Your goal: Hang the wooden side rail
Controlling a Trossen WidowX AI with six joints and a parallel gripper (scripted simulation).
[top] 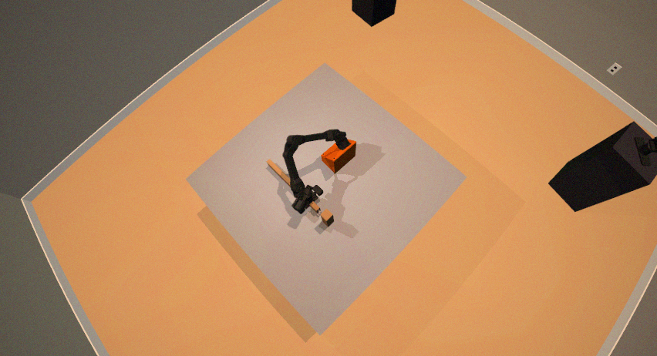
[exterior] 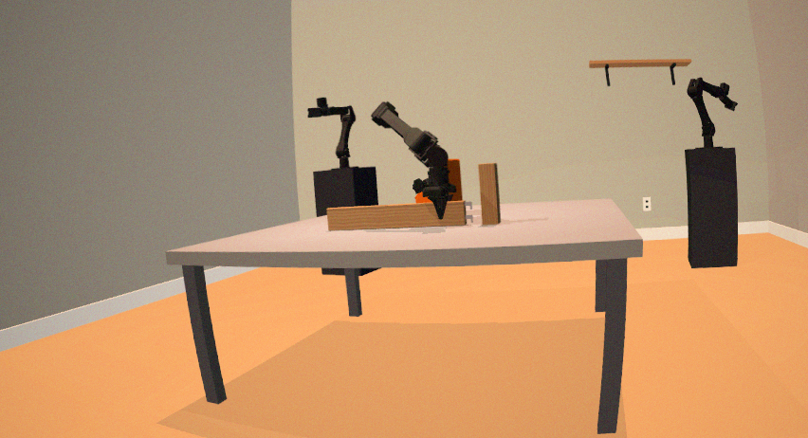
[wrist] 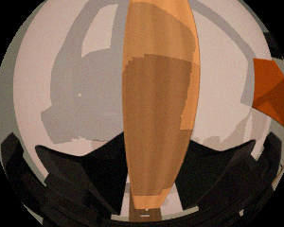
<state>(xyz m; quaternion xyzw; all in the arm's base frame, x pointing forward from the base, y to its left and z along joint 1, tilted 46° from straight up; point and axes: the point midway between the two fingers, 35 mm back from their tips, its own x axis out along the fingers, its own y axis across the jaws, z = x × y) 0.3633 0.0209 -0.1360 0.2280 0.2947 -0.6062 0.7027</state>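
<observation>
Right now my gripper tip is 150 mm to the right of the headboard post, 60 mm below it and 20 mm past it.
</observation>
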